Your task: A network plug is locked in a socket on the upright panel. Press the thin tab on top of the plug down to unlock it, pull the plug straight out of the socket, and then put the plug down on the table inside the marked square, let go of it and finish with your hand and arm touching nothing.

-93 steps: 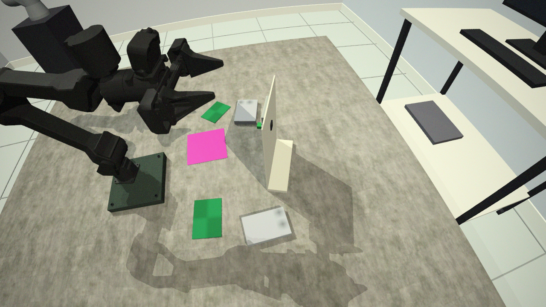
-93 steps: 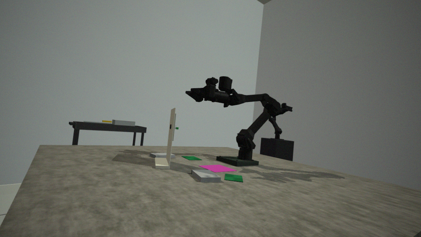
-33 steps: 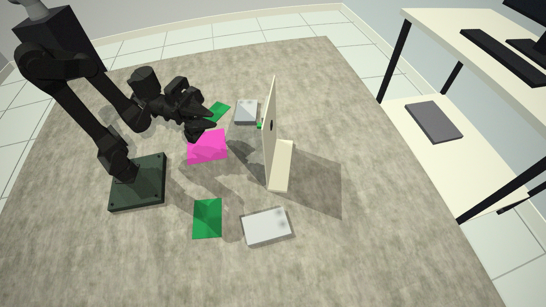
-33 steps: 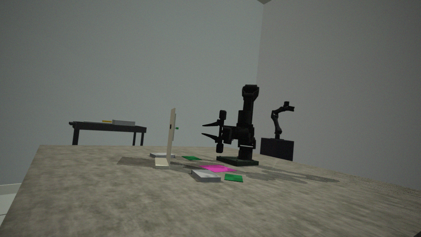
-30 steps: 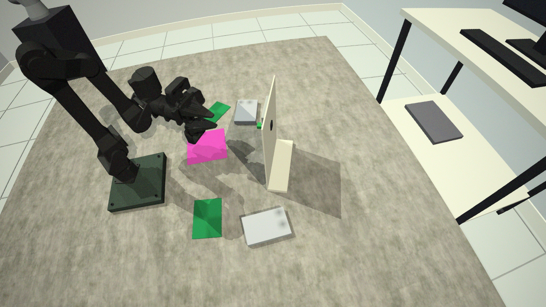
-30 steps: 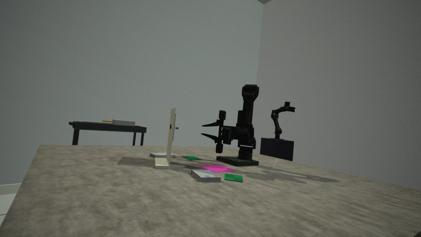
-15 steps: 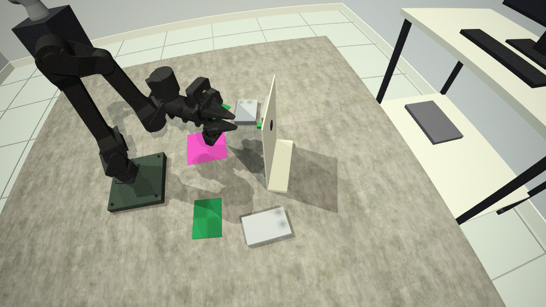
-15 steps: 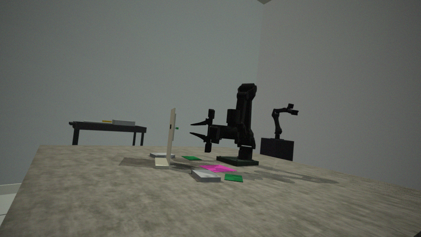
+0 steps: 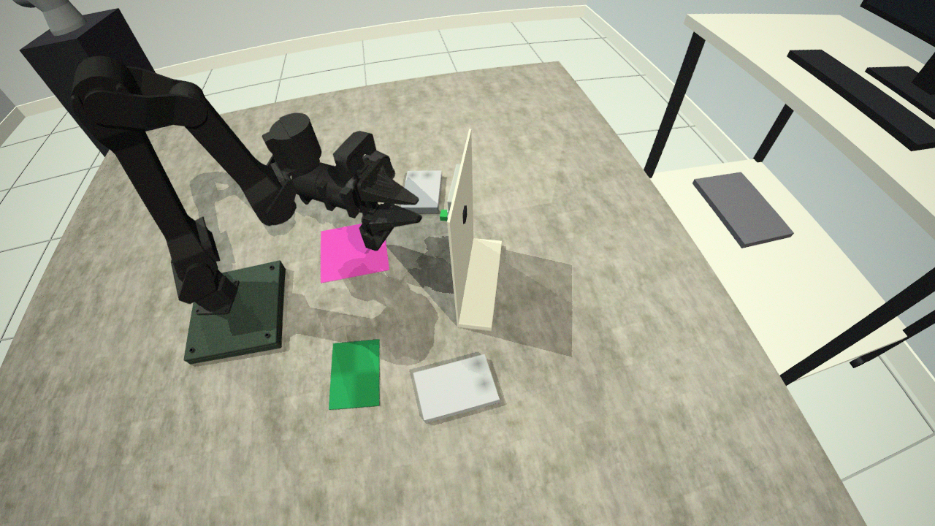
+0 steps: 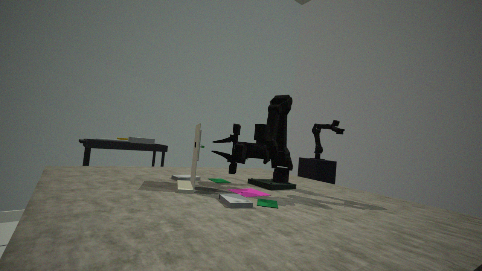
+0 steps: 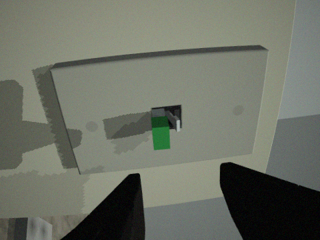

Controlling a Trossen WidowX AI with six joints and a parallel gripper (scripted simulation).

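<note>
My gripper tip is 5 cm short of the network plug and 1 cm to the left of it. The rest, counted from my gripper tip: cream upright panel: 7 cm ahead, 1 cm to the right, 5 cm below; then marked square: 14 cm behind, 6 cm to the left, 16 cm below.
</note>
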